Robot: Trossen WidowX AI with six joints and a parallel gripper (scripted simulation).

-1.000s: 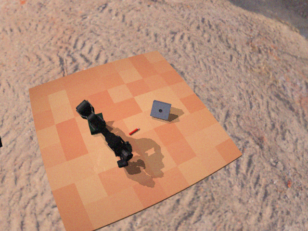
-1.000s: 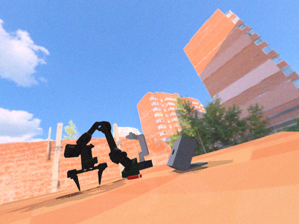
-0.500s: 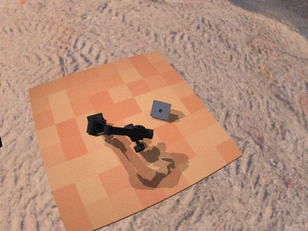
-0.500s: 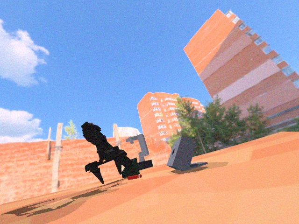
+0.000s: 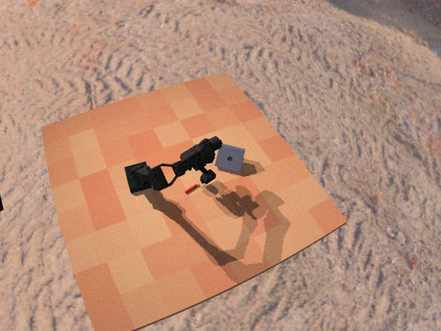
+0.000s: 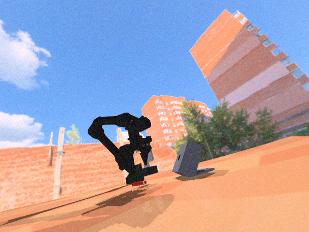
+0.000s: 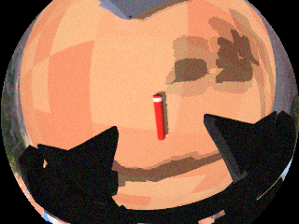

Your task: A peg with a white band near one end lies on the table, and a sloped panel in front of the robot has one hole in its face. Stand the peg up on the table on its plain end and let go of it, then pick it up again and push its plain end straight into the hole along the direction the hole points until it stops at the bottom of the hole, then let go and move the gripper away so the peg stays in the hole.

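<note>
Right now the red peg is 7 cm below my gripper tip and 1 cm behind it. Round my gripper tip: grey sloped panel 22 cm ahead, 3 cm to the left, 2 cm below.
</note>
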